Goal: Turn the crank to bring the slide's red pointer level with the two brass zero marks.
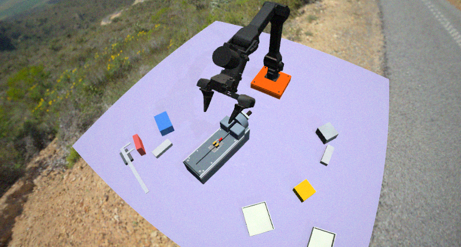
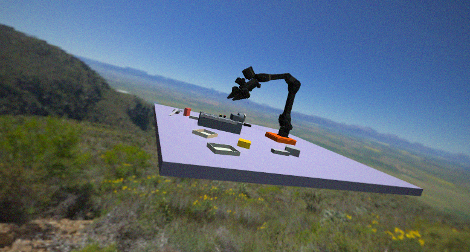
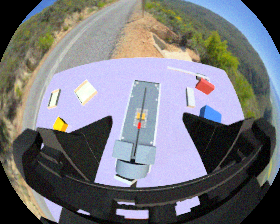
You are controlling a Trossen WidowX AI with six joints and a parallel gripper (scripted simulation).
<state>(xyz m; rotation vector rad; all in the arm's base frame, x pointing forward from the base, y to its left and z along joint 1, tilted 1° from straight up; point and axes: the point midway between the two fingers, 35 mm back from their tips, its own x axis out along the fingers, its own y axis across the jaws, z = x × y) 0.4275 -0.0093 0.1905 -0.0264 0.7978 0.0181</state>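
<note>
My gripper tip is 150 mm past the dark crank handle, 130 mm above it and 30 mm to the right of it. The rest, counted from my gripper tip: red pointer (110 mm below, 10 mm to the left, 10 mm ahead); then red block (280 mm to the right, 190 mm ahead, 170 mm below); then blue block (270 mm to the right, 170 mm below, 40 mm ahead).
</note>
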